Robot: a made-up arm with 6 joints.
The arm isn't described. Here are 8 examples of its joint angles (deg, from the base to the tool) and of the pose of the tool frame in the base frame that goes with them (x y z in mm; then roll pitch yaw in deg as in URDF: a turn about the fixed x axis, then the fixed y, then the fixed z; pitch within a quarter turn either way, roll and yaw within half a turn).
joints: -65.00 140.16 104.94 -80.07 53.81 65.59
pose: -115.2 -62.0 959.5 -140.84 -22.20 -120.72
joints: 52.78 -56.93 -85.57 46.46 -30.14 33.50
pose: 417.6 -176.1 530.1 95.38 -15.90 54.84
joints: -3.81 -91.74 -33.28 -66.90 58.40 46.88
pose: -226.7 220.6 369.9 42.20 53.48 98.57
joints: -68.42 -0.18 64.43 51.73 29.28 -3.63
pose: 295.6 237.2 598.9 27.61 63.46 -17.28
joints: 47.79 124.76 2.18 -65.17 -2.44 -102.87
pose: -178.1 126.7 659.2 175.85 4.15 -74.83
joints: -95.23 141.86 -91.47 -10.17 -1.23 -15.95
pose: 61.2 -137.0 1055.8 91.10 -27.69 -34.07
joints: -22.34 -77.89 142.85 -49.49 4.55 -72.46
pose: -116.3 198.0 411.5 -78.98 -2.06 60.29
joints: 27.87 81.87 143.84 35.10 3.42 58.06
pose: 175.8 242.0 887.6 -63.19 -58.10 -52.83
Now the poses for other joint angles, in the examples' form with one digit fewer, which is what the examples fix.
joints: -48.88 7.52 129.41 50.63 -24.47 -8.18
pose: 318 283 490 -89.8 29.9 -83.4
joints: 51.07 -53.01 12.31 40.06 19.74 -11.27
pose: 356 84 489 -3.5 25.9 -26.8
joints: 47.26 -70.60 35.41 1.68 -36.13 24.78
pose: 317 42 231 -125.4 35.0 -103.9
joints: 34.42 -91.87 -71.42 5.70 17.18 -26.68
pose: 152 -83 316 -49.8 73.6 -139.4
